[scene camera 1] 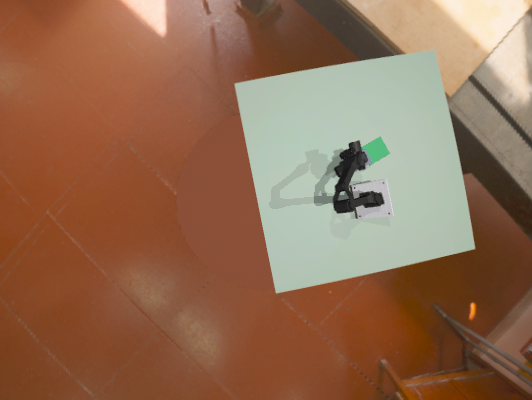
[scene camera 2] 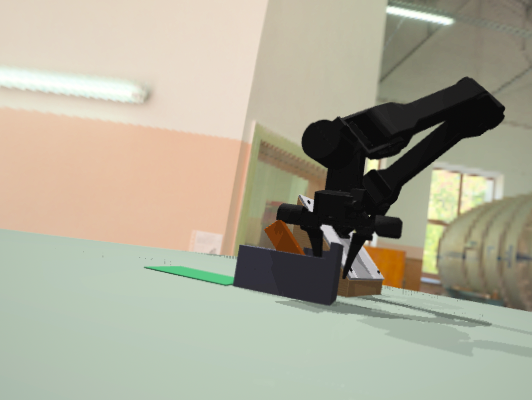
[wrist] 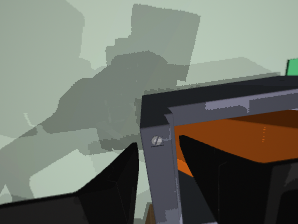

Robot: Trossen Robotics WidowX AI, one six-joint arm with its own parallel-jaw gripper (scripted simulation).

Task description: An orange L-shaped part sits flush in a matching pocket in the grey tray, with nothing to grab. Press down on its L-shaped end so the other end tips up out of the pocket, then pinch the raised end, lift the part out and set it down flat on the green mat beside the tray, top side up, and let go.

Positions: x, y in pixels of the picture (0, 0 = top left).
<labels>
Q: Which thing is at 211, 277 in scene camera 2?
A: A green mat.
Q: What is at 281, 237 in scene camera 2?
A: An orange part.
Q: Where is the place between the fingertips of my gripper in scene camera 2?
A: At 330, 276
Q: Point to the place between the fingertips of my gripper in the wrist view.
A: At 158, 143
</labels>
